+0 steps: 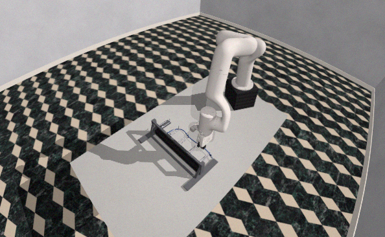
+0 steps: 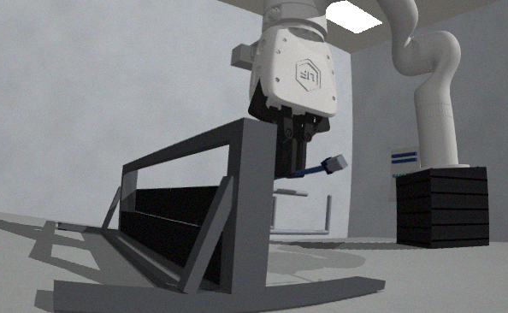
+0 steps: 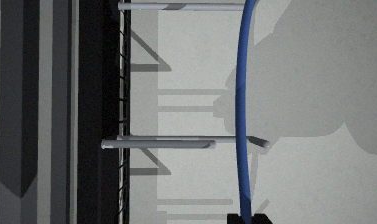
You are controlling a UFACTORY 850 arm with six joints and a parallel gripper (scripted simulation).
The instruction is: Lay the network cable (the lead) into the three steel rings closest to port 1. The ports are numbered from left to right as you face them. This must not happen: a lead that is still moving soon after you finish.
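My gripper is now 80 mm to the right of the grey plug, 20 mm short of it and 20 mm above it. The rest, counted from my hand: dark grey rack: 160 mm to the right, 90 mm ahead, 70 mm below.
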